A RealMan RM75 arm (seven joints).
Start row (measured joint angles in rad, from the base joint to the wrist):
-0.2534 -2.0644 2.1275 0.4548 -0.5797 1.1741 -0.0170
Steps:
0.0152 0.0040 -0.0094 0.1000 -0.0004 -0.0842 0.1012
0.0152 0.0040 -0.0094 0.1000 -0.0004 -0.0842 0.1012
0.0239 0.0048 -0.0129 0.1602 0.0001 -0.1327 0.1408
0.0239 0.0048 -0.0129 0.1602 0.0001 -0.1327 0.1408
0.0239 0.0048 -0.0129 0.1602 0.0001 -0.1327 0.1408
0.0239 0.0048 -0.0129 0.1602 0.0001 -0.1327 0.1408
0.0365 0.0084 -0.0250 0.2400 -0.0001 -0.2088 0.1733
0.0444 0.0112 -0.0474 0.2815 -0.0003 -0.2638 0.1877
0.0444 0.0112 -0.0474 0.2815 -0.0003 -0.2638 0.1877
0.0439 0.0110 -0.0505 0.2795 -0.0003 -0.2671 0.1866
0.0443 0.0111 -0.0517 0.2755 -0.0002 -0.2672 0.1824
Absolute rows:
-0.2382 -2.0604 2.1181 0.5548 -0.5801 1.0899 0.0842
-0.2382 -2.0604 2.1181 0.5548 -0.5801 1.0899 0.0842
-0.2295 -2.0596 2.1146 0.6150 -0.5796 1.0414 0.1238
-0.2295 -2.0596 2.1146 0.6150 -0.5796 1.0414 0.1238
-0.2295 -2.0596 2.1146 0.6150 -0.5796 1.0414 0.1238
-0.2295 -2.0596 2.1146 0.6150 -0.5796 1.0414 0.1238
-0.2169 -2.0560 2.1025 0.6948 -0.5798 0.9653 0.1563
-0.2090 -2.0532 2.0801 0.7363 -0.5800 0.9103 0.1707
-0.2090 -2.0532 2.0801 0.7363 -0.5800 0.9103 0.1707
-0.2095 -2.0534 2.0770 0.7343 -0.5800 0.9070 0.1696
-0.2091 -2.0533 2.0758 0.7303 -0.5799 0.9069 0.1654

